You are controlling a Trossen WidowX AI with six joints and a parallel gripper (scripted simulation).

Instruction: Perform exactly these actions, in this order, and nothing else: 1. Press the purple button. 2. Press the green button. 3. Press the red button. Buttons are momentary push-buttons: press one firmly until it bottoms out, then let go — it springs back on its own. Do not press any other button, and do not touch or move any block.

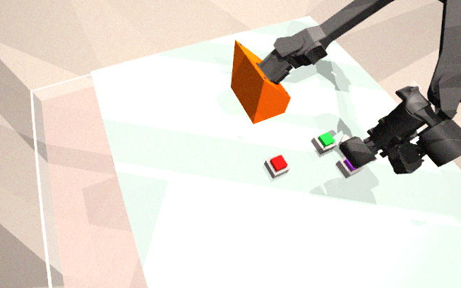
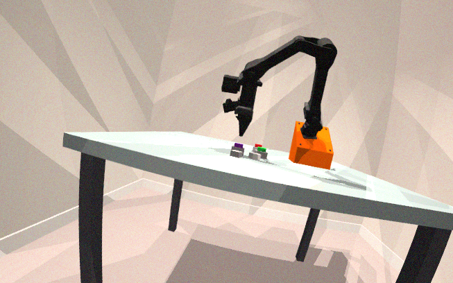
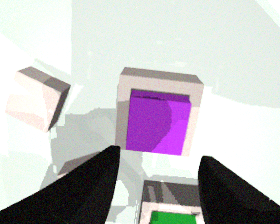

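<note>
Right now the purple button is 40 mm below my gripper tip. Also, from my gripper tip: red button 110 mm behind, 170 mm to the right, 40 mm below; green button 90 mm behind, 10 mm to the right, 40 mm below.
</note>
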